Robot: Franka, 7 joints.
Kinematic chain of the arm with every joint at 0, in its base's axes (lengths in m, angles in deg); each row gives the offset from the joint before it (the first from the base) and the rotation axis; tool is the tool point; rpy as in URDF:
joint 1: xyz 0 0 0.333 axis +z
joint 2: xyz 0 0 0 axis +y
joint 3: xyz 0 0 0.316 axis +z
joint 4: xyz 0.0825 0 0 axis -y
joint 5: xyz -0.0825 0 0.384 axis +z
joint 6: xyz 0 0 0 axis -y
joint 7: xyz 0.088 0 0 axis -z
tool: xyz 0 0 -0.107 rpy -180 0 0
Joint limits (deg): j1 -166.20..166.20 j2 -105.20..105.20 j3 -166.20..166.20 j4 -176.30..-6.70 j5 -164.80..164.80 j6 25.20..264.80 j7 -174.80..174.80
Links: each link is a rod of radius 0.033 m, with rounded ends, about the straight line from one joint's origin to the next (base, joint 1, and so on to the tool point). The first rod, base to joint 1, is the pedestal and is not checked.
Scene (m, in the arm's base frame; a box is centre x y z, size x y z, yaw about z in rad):
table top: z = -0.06
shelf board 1: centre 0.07 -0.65 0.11 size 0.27 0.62 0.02 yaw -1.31
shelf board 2: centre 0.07 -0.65 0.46 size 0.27 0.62 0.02 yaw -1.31
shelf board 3: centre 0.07 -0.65 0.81 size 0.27 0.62 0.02 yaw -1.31
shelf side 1: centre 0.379 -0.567 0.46 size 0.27 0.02 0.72 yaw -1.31
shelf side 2: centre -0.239 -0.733 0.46 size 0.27 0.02 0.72 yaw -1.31
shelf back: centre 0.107 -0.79 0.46 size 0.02 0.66 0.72 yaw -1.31
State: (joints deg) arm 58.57 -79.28 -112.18 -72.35 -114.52 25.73 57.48
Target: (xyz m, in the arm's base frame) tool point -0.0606 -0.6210 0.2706
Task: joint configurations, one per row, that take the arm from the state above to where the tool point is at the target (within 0.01 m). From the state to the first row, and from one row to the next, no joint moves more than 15 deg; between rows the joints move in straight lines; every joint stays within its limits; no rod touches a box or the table.
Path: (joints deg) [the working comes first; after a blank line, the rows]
Joints at the target: 52.75 -69.85 -109.36 -82.72 -107.82 25.20 57.48
Straight joint move there: clear.

1: 52.75 -69.85 -109.36 -82.72 -107.82 25.20 57.48

